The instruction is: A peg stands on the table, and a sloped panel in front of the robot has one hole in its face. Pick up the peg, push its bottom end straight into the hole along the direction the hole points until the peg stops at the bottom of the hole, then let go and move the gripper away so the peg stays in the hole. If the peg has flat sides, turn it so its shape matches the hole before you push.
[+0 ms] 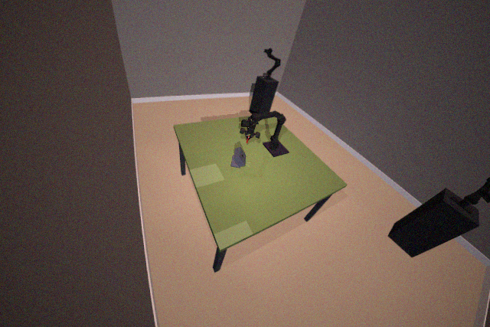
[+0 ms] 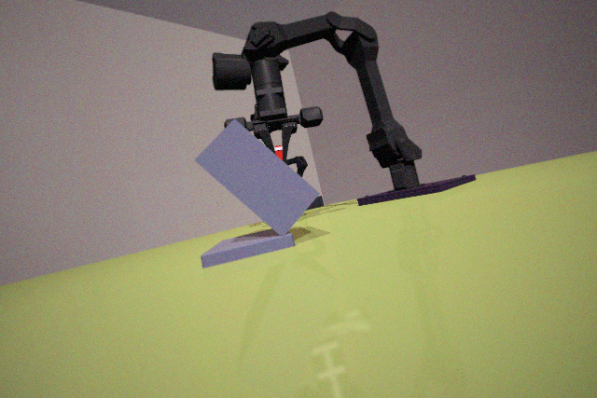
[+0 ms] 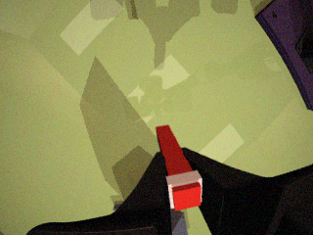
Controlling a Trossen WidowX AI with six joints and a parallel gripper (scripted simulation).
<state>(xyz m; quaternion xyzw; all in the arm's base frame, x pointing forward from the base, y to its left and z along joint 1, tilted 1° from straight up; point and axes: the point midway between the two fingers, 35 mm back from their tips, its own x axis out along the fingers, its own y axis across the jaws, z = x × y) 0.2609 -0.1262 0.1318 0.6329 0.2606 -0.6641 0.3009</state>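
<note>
Right now my gripper tip is 170 mm short of the grey-blue sloped panel, 130 mm to the right of it and 50 mm above it. Round my gripper tip: red square peg (20 mm above).
</note>
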